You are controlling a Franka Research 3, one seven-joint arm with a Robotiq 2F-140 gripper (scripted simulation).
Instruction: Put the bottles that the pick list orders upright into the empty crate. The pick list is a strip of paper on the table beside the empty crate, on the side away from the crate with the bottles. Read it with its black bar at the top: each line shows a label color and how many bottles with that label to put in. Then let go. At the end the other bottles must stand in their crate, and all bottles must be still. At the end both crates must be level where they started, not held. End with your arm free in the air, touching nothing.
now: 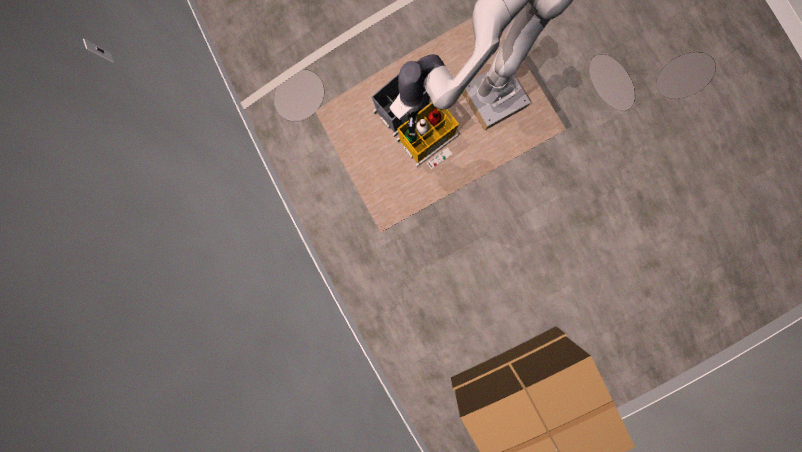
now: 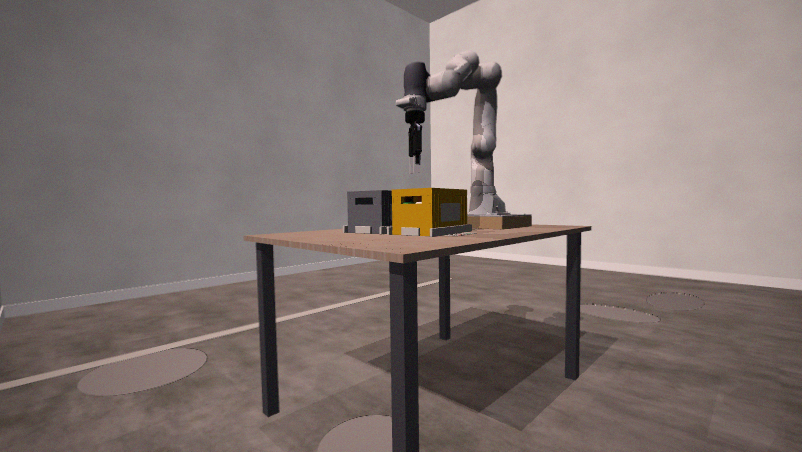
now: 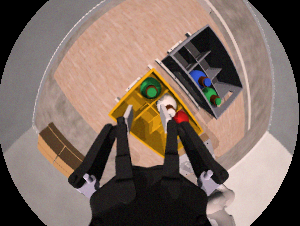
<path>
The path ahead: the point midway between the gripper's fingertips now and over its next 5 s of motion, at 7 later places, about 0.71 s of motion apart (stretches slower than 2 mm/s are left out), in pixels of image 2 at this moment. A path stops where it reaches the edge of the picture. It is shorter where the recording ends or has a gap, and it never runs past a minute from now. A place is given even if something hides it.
My gripper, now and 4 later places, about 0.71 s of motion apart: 415, 173; 437, 163; 460, 153; 485, 142; 501, 136
</path>
